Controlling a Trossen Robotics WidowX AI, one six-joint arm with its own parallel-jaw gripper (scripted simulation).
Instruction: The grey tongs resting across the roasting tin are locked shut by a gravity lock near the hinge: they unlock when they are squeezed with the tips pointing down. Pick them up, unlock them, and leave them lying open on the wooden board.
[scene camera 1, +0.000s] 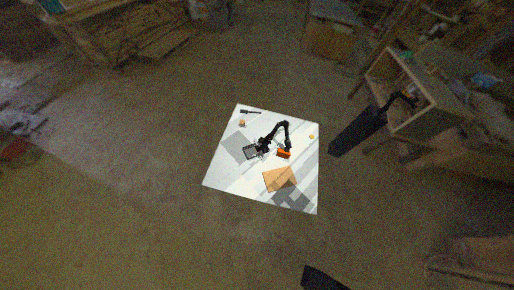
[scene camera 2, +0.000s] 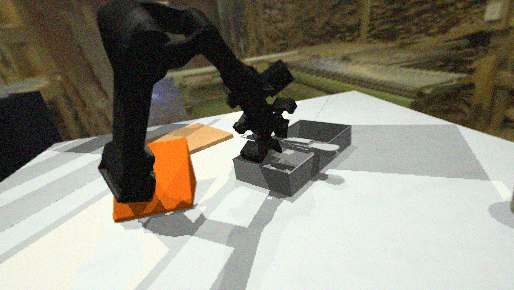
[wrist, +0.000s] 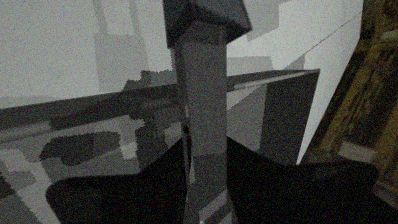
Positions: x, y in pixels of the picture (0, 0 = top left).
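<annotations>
There's a wooden board (scene camera 2: 199, 136) that's 0.99 m from the lens, while my gripper (scene camera 2: 282, 148) is 0.75 m from the lens, so my gripper is nearer to the lens than the wooden board.
</annotations>
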